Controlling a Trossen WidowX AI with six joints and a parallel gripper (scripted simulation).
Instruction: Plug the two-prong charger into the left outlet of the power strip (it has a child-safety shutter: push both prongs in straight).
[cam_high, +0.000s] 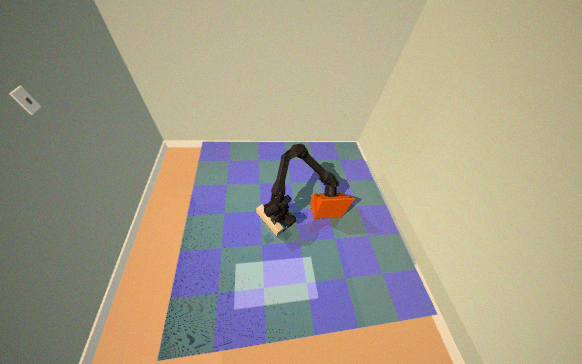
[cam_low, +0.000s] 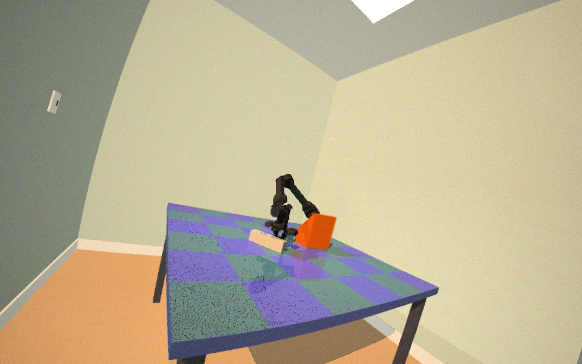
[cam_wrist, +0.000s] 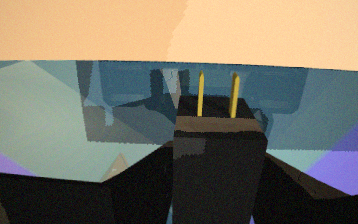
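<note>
Now: gripper tip 1 cm to the right of the two-prong charger, 1 cm below it and 1 cm short of it.
</note>
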